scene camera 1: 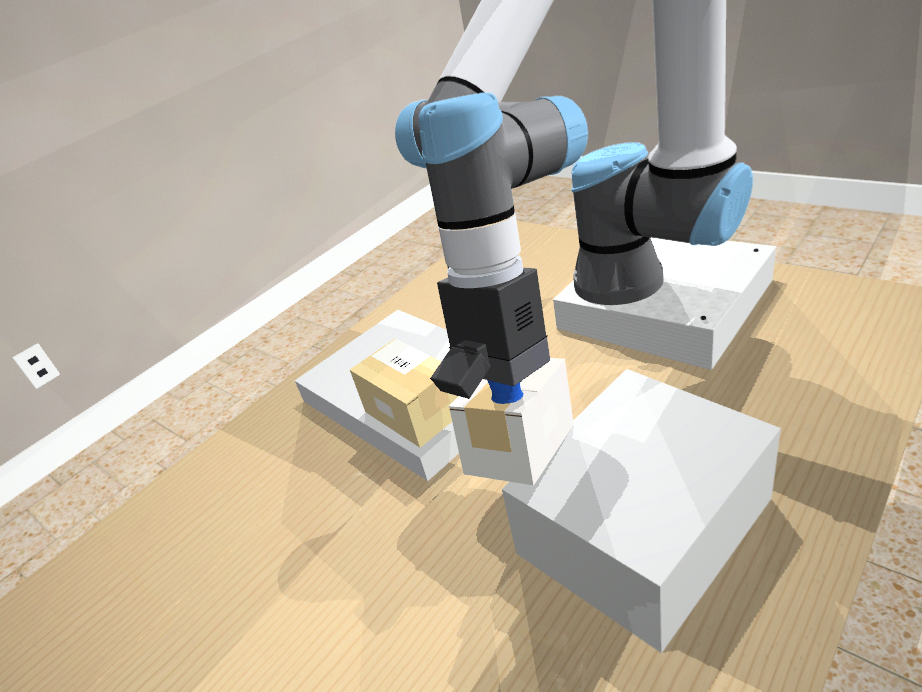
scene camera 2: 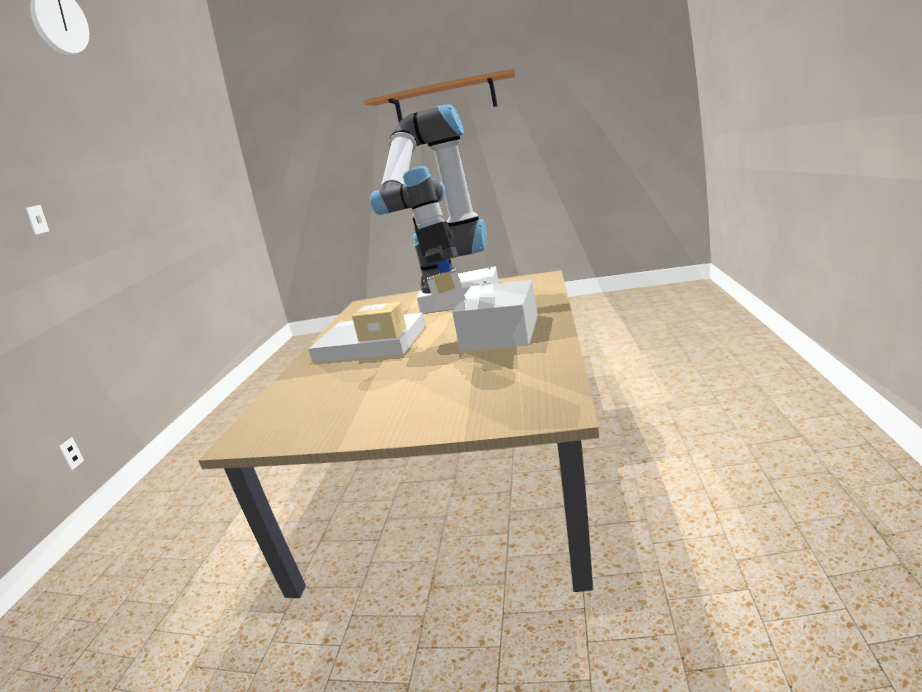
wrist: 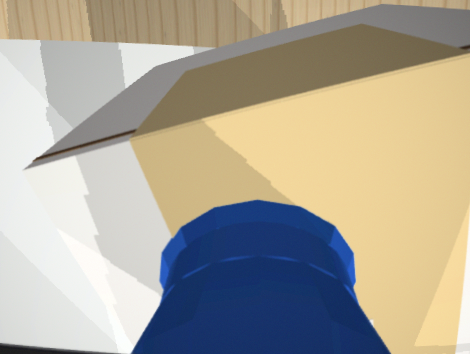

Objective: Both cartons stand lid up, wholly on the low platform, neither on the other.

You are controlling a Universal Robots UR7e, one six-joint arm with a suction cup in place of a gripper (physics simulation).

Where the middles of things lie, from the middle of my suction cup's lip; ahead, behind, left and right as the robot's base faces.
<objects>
Now: suction cup 34 cm to the left of the low white platform (scene camera 1: 328,387), 21 cm above it and 6 cm past it.
</objects>
